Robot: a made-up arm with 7 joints.
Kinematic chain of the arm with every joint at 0, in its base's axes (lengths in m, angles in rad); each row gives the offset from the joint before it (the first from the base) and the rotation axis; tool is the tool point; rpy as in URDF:
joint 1: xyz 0 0 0.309 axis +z
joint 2: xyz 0 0 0 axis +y
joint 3: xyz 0 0 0.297 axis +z
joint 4: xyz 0.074 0 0 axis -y
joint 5: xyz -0.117 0 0.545 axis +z
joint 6: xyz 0 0 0 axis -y
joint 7: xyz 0.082 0 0 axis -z
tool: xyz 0 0 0 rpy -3.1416 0 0
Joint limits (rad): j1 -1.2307..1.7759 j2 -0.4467..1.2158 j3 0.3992..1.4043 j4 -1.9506..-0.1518 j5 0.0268..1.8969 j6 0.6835..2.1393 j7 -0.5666..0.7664
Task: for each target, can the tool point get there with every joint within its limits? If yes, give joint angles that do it. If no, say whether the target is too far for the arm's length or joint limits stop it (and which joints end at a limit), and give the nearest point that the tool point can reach.
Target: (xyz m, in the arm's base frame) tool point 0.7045 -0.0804 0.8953
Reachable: yes | joints -0.4357 0.8086 1.2230 -0.3808 0.8191 0.8722 0.1105
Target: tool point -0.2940 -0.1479 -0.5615
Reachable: no: joint limits stop it (at a limit: joint 1, joint 2, joint 3, joint 4, joint 5) | nearest point -0.3168 0.2692 -0.2104 | short by 0.546 m
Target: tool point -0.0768 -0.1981 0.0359
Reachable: no: joint limits stop it (at a limit: joint 1, joint 2, joint 3, joint 4, joint 5, joint 6) | nearest point 0.3473 -0.2217 -0.2067 | short by 0.489 m
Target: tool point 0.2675 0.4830 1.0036
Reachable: yes | joints -0.2822 -0.2158 1.1412 -1.1656 1.4879 1.8146 0.4314
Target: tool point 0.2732 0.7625 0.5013
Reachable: yes | joints 0.5746 0.6151 0.8321 -1.3032 0.5043 0.9095 0.3510
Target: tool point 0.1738 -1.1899 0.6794
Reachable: no: too far | nearest point 0.2717 -0.8397 0.5902 | short by 0.374 m
